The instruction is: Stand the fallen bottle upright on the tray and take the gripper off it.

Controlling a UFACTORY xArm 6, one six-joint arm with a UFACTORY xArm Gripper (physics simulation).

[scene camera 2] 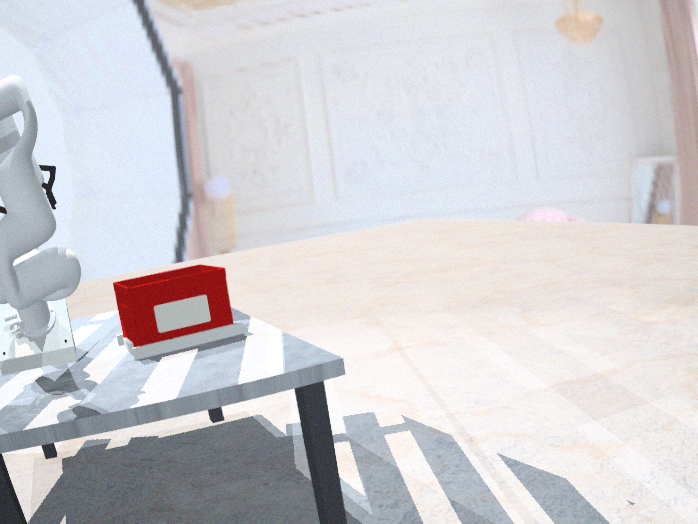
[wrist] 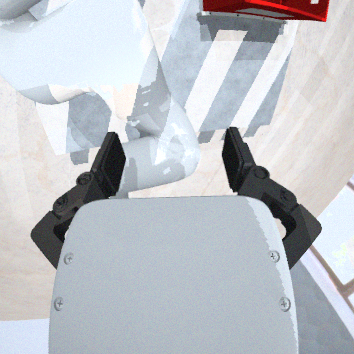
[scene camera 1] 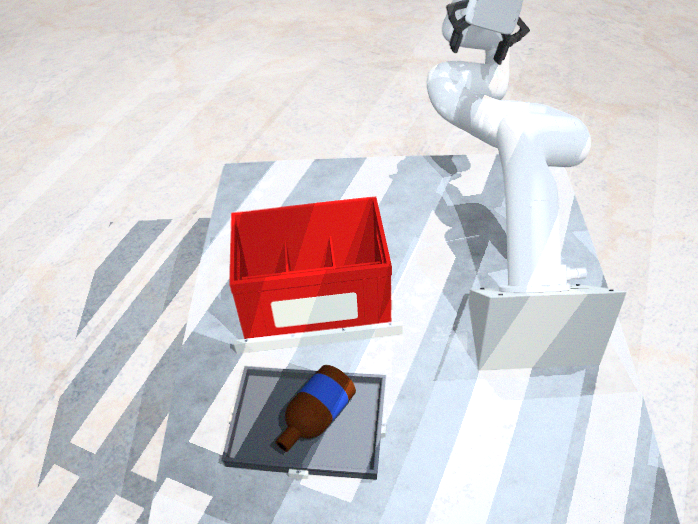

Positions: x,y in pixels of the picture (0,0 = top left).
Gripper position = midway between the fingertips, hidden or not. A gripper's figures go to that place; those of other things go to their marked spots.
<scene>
My gripper (scene camera 1: pixel 475 56): 1.31 m from the lens. A pale strip (scene camera 1: pixel 383 329) is 1.23 m from the lens.
</scene>
